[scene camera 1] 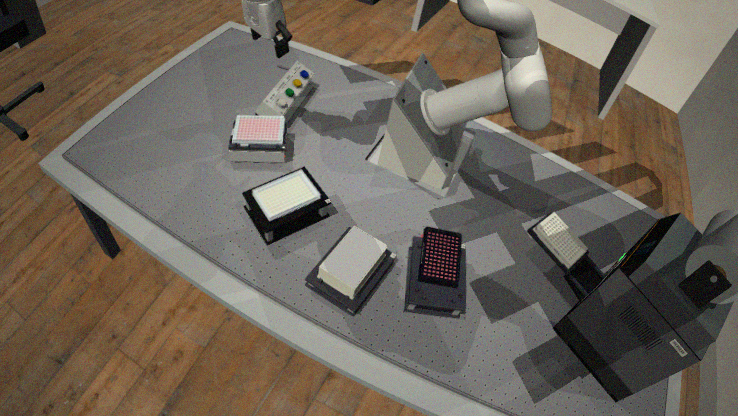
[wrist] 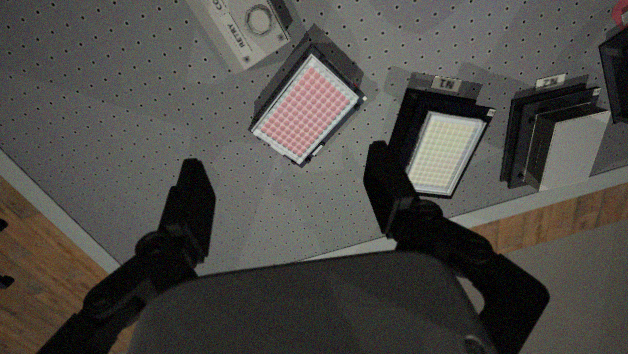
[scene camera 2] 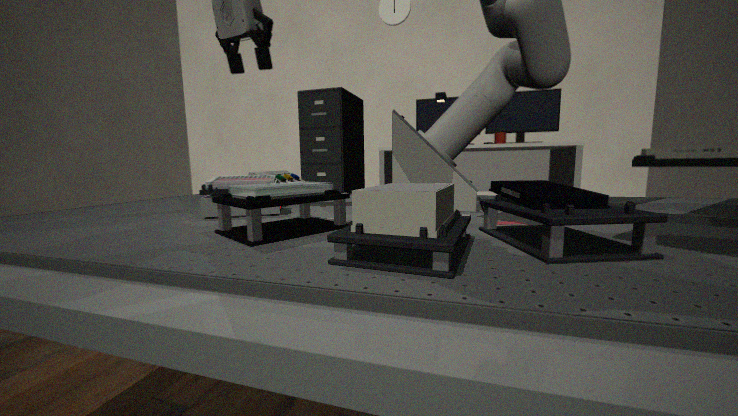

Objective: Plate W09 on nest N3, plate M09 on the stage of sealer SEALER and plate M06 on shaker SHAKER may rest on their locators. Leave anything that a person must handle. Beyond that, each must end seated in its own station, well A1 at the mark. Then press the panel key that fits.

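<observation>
My gripper point(scene camera 1: 268, 43) point(scene camera 2: 250, 67) point(wrist: 289, 169) is open and empty, high above the table near the key panel. A pink-filled plate point(scene camera 1: 258, 129) point(wrist: 307, 107) sits on the shaker point(scene camera 1: 258, 155). A black plate with pink wells point(scene camera 1: 440, 255) point(scene camera 2: 550, 194) lies on the rightmost nest point(scene camera 1: 433, 304), with bare nest between it and the near locators; its tilt is unclear. A pale plate point(scene camera 1: 560, 240) lies on the stage of the dark sealer point(scene camera 1: 620, 330). The panel point(scene camera 1: 273, 98) has blue, yellow, green and white keys; RETRY is legible in the wrist view. Well A1 is too small to tell.
A pale yellow plate point(scene camera 1: 286, 193) point(wrist: 445, 152) sits on black nest N1 point(wrist: 410, 105). A tall white block point(scene camera 1: 352, 259) point(scene camera 2: 395, 210) stands on nest N2 point(scene camera 1: 370, 281) point(scene camera 2: 392, 241). The arm's slanted base stands behind them. The sealer's bulky housing fills the right end.
</observation>
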